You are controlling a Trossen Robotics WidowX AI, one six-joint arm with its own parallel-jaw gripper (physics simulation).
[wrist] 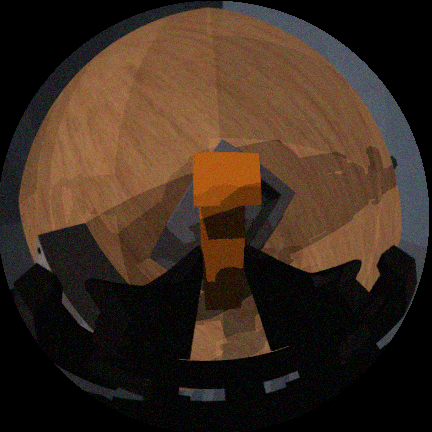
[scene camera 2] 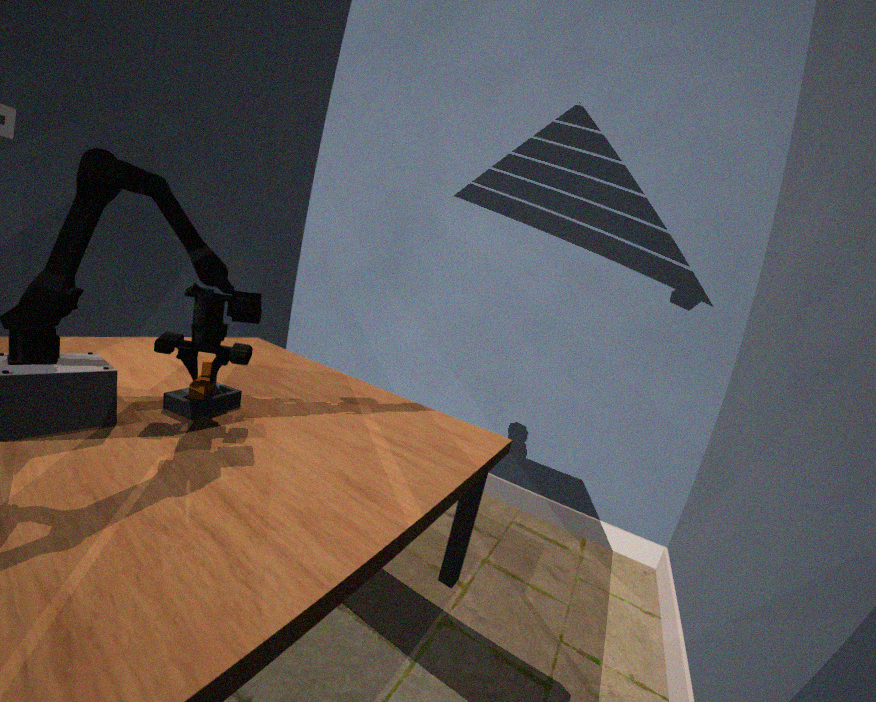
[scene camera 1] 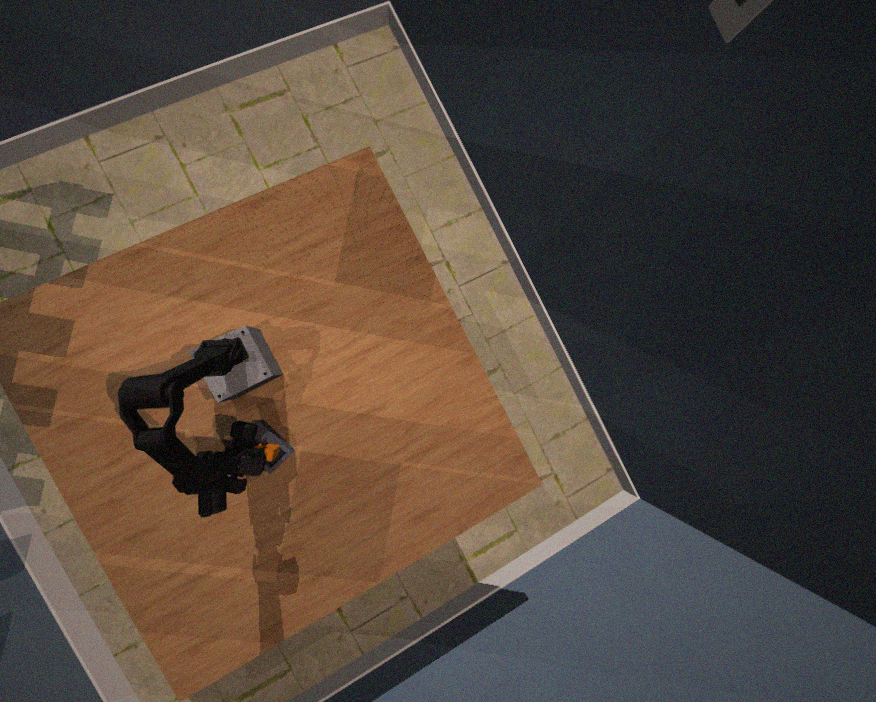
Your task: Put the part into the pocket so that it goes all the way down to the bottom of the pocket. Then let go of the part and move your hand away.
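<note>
The orange part is an angular piece with a wide block at one end and a narrower arm. My gripper is shut on the narrower arm, with the wide end out in front of the fingers. The part is over the dark grey pocket block, which lies on the table. In the wrist view the part sits turned relative to the slanted pocket walls. The part and fingers hide much of the pocket, so its floor and the exact height of the part's underside cannot be told.
The arm's grey base box stands on the wooden table close to the pocket block. Arm shadows fall across the table. The table's edge and a leg show in the second scene view.
</note>
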